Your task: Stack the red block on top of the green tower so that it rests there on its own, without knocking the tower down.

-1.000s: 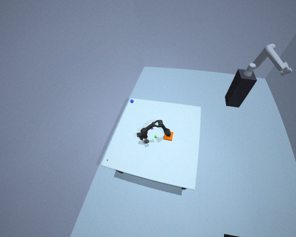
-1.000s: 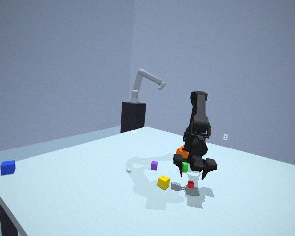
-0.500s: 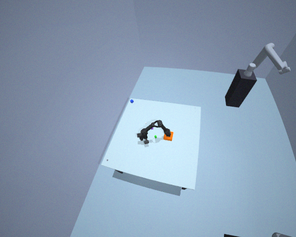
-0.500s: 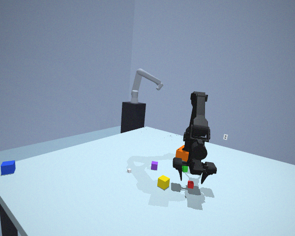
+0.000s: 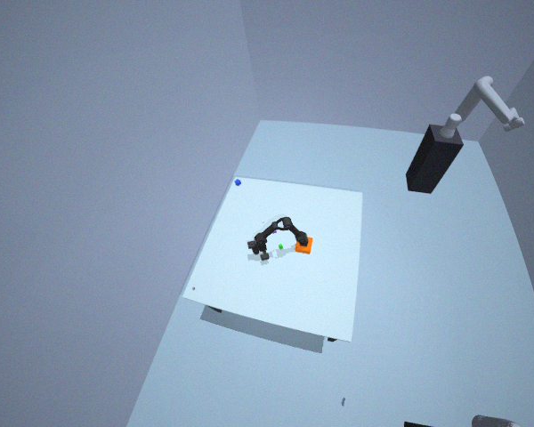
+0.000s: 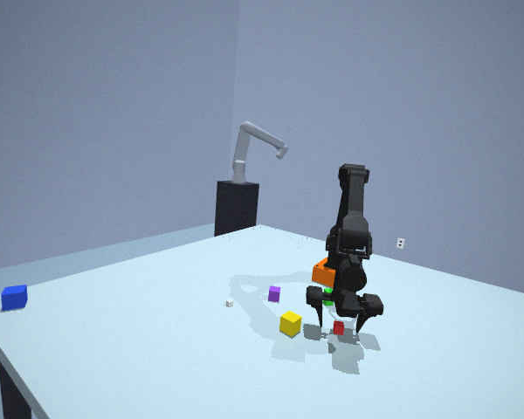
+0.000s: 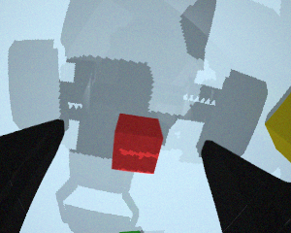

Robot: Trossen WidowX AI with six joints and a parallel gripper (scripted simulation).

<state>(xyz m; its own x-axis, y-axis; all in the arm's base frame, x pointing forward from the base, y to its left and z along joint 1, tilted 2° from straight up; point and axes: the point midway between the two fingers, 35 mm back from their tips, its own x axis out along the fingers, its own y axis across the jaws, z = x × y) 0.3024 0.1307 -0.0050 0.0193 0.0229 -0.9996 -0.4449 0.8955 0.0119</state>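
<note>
Right now the red block is right at my gripper tip. Round my gripper tip: purple block (30 mm behind, 220 mm to the right, 10 mm above); yellow block (80 mm ahead, 100 mm to the right, 10 mm above); small white cube (90 mm ahead, 290 mm to the right).
</note>
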